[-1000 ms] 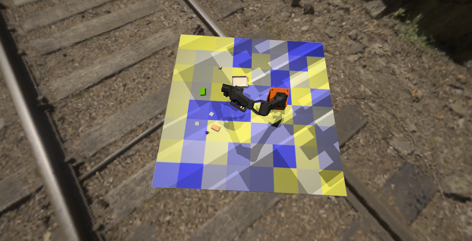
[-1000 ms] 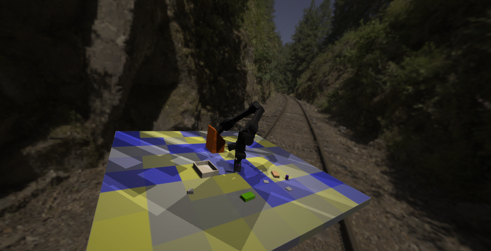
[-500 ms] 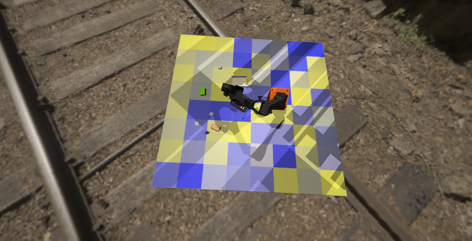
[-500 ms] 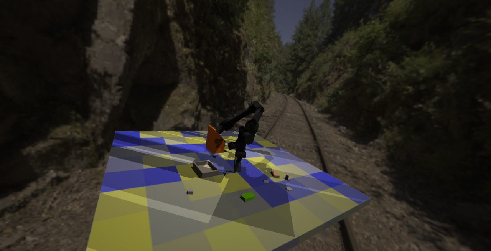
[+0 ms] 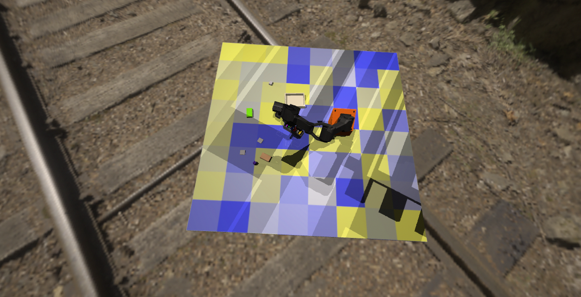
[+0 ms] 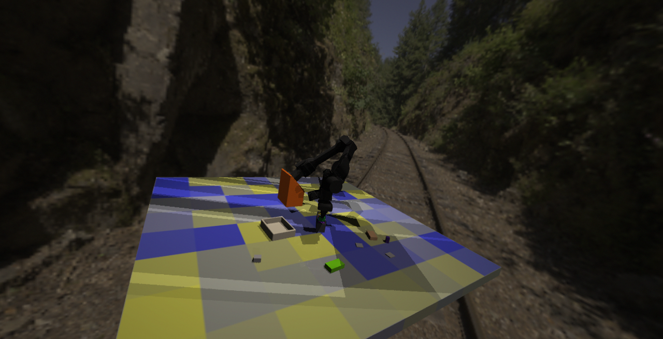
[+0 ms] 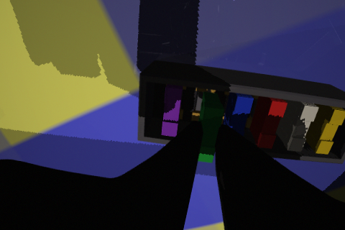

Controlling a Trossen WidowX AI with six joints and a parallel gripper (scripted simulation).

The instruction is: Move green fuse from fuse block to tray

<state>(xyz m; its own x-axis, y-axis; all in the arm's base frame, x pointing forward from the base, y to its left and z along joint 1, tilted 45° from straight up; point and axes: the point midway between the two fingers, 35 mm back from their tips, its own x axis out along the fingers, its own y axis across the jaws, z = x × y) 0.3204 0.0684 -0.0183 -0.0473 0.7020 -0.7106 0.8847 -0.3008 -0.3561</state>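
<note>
Now: gripper tip 20 mm past the blue fuse, 10 mm to the right of it and 30 mm above it. From my gripper tip the other things lie so: purple fuse (20 mm ahead, 10 mm to the right, 30 mm below); then green fuse (10 mm below); then tray (20 mm behind, 200 mm to the right, 50 mm below).
</note>
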